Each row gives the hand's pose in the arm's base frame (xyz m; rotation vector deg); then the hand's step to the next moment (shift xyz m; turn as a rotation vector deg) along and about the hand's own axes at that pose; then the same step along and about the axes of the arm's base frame.
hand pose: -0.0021 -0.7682 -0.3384 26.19 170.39 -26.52
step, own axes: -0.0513 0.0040 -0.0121 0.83 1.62 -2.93
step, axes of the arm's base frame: 0.0494 -0.0069 0.0176 -0.44 2.61 2.21
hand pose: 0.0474 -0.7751 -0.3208 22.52 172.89 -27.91
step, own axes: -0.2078 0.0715 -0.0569 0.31 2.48 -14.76
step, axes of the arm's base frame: 0.2182 0.0337 0.0529 0.07 7.03 13.22
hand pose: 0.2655 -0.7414 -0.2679 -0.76 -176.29 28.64
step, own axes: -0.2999 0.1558 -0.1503 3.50 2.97 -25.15
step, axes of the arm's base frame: 0.3043 0.1916 0.0864 -2.85 10.82 22.99
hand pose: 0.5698 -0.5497 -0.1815 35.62 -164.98 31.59
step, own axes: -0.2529 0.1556 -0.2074 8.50 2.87 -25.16
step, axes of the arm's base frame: 0.1758 0.3045 0.0870 -7.32 8.89 24.10
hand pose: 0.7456 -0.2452 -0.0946 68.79 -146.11 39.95
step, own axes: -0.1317 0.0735 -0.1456 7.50 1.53 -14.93
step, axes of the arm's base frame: 0.0284 0.2020 0.0485 -5.77 3.56 15.35
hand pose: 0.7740 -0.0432 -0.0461 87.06 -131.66 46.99
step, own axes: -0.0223 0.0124 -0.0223 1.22 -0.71 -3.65
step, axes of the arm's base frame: -0.0039 0.0335 0.0028 -0.17 1.02 3.77
